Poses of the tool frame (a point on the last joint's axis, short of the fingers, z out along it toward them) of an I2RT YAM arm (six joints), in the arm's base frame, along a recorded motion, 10 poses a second.
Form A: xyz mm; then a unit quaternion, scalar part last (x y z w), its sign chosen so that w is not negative.
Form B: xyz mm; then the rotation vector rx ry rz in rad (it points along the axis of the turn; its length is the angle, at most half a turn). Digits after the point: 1 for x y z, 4 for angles.
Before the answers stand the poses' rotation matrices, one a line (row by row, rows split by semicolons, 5 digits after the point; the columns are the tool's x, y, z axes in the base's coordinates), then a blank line. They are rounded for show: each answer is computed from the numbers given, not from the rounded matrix.
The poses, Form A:
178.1 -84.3 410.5 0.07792 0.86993 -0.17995 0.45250
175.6 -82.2 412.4 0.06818 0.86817 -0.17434 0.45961
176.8 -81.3 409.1 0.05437 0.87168 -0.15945 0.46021
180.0 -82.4 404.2 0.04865 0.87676 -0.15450 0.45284
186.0 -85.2 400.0 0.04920 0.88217 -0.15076 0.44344
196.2 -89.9 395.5 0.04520 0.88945 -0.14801 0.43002
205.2 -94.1 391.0 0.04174 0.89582 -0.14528 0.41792
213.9 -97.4 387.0 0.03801 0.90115 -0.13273 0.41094
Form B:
-0.57834 0.29843 0.75925; -0.02729 0.92309 -0.38361; -0.81534 -0.24257 -0.52572
-0.56822 0.27864 0.77426; -0.04187 0.92991 -0.36538; -0.82181 -0.24004 -0.51673
-0.57050 0.24155 0.78497; -0.05197 0.94324 -0.32802; -0.81965 -0.22794 -0.52556
-0.58514 0.22523 0.77902; -0.05462 0.94753 -0.31498; -0.80909 -0.22686 -0.54214
-0.60189 0.22051 0.76753; -0.04690 0.94970 -0.30962; -0.79720 -0.22235 -0.56127
-0.62608 0.20770 0.75159; -0.04689 0.95210 -0.30217; -0.77835 -0.22442 -0.58635
-0.64720 0.19621 0.73663; -0.04665 0.95430 -0.29518; -0.76089 -0.22540 -0.60847
-0.65937 0.17759 0.73054; -0.04058 0.96188 -0.27046; -0.75072 -0.20798 -0.62702

178.1 -84.3 410.5 0.1924 2.1485 -0.4444
175.6 -82.2 412.4 0.1679 2.1374 -0.4292
176.8 -81.3 409.1 0.1338 2.1454 -0.3924
180.0 -82.4 404.2 0.1201 2.1651 -0.3815
186.0 -85.2 400.0 0.1220 2.1877 -0.3739
196.2 -89.9 395.5 0.1128 2.2192 -0.3693
205.2 -94.1 391.0 0.1047 2.2475 -0.3645
213.9 -97.4 387.0 0.0957 2.2682 -0.3341

